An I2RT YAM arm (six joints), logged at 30 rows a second.
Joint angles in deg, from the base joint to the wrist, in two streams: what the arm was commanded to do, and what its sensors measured. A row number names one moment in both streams.
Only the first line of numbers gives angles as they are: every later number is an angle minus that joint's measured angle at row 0.
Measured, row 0: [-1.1, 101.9, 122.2, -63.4, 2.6, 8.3]
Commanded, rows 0 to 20: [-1.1, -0.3, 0.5, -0.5, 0.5, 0.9]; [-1.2, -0.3, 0.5, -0.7, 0.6, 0.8]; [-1.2, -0.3, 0.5, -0.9, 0.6, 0.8]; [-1.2, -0.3, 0.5, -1.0, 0.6, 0.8]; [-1.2, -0.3, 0.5, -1.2, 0.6, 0.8]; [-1.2, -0.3, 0.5, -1.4, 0.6, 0.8]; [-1.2, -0.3, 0.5, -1.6, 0.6, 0.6]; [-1.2, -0.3, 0.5, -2.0, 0.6, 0.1]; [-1.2, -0.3, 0.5, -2.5, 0.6, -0.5]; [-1.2, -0.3, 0.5, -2.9, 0.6, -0.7]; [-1.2, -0.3, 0.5, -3.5, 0.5, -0.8]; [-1.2, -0.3, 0.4, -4.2, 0.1, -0.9]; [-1.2, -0.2, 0.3, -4.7, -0.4, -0.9]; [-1.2, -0.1, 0.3, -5.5, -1.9, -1.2]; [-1.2, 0.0, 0.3, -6.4, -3.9, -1.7]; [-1.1, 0.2, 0.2, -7.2, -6.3, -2.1]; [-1.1, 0.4, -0.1, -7.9, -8.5, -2.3]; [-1.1, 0.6, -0.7, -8.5, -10.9, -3.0]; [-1.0, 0.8, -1.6, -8.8, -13.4, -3.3]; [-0.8, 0.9, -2.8, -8.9, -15.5, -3.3]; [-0.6, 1.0, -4.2, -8.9, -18.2, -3.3]
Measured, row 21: [-0.9, 0.0, -1.7, -8.5, -10.3, -1.9]
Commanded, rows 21 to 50: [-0.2, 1.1, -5.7, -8.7, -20.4, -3.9]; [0.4, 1.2, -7.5, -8.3, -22.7, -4.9]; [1.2, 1.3, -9.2, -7.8, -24.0, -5.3]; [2.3, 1.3, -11.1, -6.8, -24.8, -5.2]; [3.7, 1.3, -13.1, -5.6, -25.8, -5.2]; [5.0, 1.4, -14.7, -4.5, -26.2, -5.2]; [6.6, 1.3, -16.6, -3.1, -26.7, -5.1]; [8.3, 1.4, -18.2, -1.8, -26.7, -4.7]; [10.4, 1.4, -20.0, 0.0, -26.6, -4.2]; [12.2, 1.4, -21.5, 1.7, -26.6, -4.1]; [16.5, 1.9, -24.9, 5.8, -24.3, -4.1]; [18.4, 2.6, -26.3, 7.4, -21.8, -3.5]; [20.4, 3.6, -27.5, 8.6, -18.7, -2.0]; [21.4, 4.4, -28.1, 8.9, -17.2, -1.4]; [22.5, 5.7, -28.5, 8.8, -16.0, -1.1]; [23.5, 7.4, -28.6, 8.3, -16.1, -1.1]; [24.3, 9.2, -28.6, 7.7, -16.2, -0.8]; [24.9, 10.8, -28.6, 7.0, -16.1, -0.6]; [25.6, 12.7, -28.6, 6.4, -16.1, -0.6]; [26.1, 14.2, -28.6, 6.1, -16.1, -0.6]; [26.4, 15.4, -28.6, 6.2, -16.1, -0.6]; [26.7, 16.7, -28.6, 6.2, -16.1, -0.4]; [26.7, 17.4, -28.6, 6.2, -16.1, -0.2]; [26.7, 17.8, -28.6, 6.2, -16.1, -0.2]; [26.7, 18.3, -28.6, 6.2, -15.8, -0.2]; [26.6, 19.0, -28.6, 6.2, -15.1, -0.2]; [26.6, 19.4, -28.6, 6.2, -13.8, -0.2]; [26.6, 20.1, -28.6, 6.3, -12.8, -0.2]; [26.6, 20.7, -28.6, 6.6, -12.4, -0.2]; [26.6, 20.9, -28.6, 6.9, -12.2, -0.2]
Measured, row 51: [26.2, 19.1, -28.5, 6.5, -15.0, -1.1]
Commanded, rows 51 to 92: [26.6, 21.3, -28.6, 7.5, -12.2, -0.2]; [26.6, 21.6, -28.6, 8.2, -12.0, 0.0]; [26.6, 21.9, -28.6, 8.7, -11.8, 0.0]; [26.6, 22.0, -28.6, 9.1, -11.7, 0.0]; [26.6, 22.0, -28.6, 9.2, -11.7, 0.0]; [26.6, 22.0, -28.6, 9.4, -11.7, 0.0]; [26.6, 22.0, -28.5, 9.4, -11.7, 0.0]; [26.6, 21.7, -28.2, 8.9, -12.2, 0.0]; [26.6, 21.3, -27.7, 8.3, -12.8, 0.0]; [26.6, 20.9, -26.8, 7.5, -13.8, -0.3]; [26.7, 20.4, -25.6, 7.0, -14.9, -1.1]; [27.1, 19.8, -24.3, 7.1, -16.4, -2.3]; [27.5, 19.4, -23.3, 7.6, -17.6, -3.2]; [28.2, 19.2, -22.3, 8.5, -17.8, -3.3]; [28.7, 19.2, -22.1, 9.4, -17.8, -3.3]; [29.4, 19.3, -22.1, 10.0, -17.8, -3.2]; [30.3, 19.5, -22.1, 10.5, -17.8, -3.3]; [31.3, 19.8, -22.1, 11.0, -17.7, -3.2]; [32.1, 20.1, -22.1, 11.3, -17.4, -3.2]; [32.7, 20.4, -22.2, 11.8, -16.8, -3.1]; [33.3, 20.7, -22.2, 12.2, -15.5, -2.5]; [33.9, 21.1, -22.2, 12.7, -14.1, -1.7]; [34.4, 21.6, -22.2, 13.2, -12.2, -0.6]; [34.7, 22.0, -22.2, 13.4, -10.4, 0.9]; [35.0, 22.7, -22.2, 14.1, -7.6, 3.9]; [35.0, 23.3, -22.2, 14.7, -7.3, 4.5]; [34.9, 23.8, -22.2, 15.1, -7.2, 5.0]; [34.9, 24.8, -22.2, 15.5, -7.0, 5.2]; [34.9, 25.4, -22.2, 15.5, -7.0, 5.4]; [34.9, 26.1, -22.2, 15.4, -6.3, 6.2]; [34.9, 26.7, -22.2, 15.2, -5.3, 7.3]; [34.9, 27.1, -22.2, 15.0, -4.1, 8.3]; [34.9, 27.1, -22.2, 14.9, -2.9, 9.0]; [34.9, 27.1, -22.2, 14.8, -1.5, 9.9]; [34.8, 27.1, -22.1, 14.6, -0.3, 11.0]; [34.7, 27.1, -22.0, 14.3, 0.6, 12.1]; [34.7, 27.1, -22.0, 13.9, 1.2, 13.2]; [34.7, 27.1, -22.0, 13.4, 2.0, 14.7]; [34.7, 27.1, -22.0, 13.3, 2.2, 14.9]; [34.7, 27.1, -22.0, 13.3, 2.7, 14.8]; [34.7, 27.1, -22.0, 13.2, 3.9, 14.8]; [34.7, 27.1, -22.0, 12.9, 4.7, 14.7]
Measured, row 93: [34.8, 27.1, -22.9, 13.4, 0.7, 12.6]
